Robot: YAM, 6 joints.
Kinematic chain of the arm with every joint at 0, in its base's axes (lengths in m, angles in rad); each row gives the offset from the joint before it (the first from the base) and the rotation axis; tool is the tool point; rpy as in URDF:
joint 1: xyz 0 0 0.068 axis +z
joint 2: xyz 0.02 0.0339 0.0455 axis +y
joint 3: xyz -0.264 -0.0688 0 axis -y
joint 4: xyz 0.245 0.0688 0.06 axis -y
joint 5: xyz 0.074 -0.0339 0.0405 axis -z
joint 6: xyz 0.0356 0 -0.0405 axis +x
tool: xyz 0 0 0 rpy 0 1.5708 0
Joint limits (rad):
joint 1: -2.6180..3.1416
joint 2: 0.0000..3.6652
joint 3: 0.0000..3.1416
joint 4: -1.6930..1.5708
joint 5: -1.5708..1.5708
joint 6: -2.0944..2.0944
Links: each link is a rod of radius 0.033 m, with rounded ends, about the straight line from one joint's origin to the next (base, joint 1, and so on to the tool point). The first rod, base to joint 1, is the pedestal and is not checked.
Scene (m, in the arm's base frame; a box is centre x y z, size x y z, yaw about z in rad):
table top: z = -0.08
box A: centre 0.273 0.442 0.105 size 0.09 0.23 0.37 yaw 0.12
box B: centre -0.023 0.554 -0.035 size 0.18 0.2 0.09 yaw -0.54
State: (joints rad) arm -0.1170 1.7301 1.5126 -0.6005 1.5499 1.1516
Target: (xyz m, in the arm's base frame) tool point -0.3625 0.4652 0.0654
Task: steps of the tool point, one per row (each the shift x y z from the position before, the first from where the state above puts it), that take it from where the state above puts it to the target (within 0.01 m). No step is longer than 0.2 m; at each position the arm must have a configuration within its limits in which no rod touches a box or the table.
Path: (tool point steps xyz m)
1: 0.0376 0.1009 0.0095
2: 0.0061 0.1143 0.0090
3: -0.0294 0.1170 0.0084
4: -0.0655 0.1081 0.0077
5: -0.0980 0.0877 0.0068
6: -0.1245 0.0792 -0.0676
7: -0.1501 0.0323 -0.0739
8: -0.1562 -0.0217 -0.0784
9: -0.1410 -0.0746 -0.0814

